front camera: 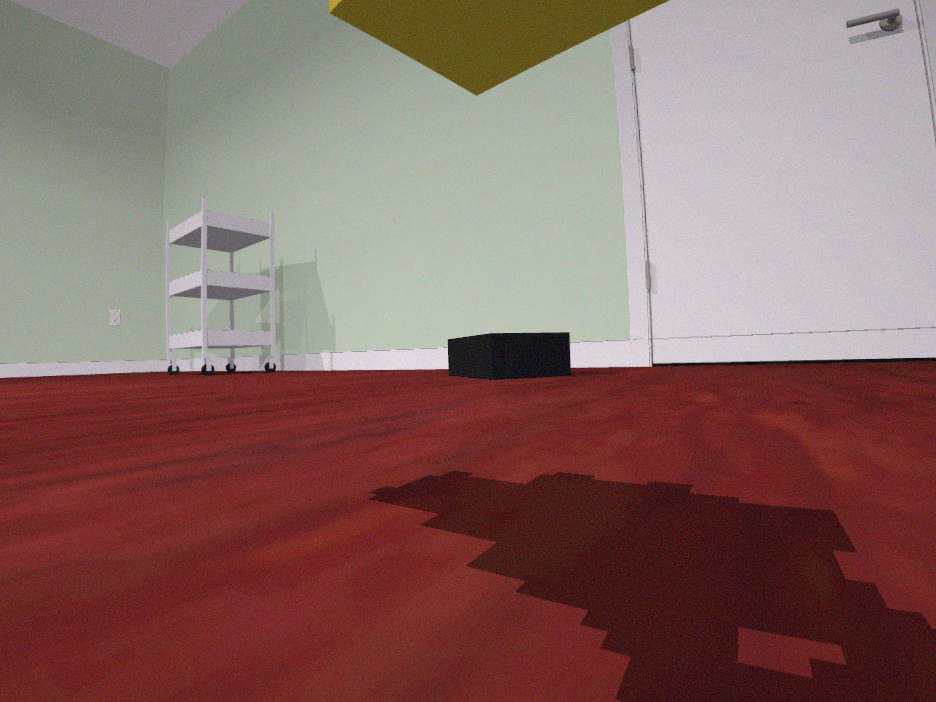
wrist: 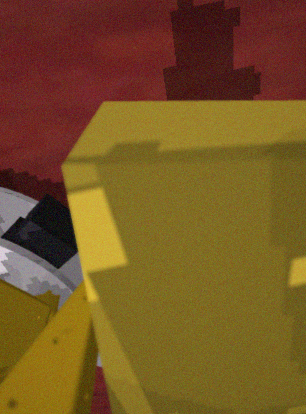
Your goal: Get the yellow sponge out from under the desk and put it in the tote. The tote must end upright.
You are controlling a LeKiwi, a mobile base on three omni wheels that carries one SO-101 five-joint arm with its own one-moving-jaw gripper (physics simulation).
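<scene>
The yellow sponge is a large block that fills the right and lower part of the wrist view; its lower corner hangs at the top of the front view, above the floor. My gripper is shut on the sponge. One yellow jaw presses on its left side in the wrist view; the other jaw is hidden. The black tote stands upright on the floor, a little right of centre in the front view and well ahead, near the wall. Its inside does not show. The desk does not show in either view.
A white three-shelf cart stands at the left by the green wall. A white door is at the right, beyond the tote. A dark shadow lies on the red floor in front. Part of my grey base shows at the left.
</scene>
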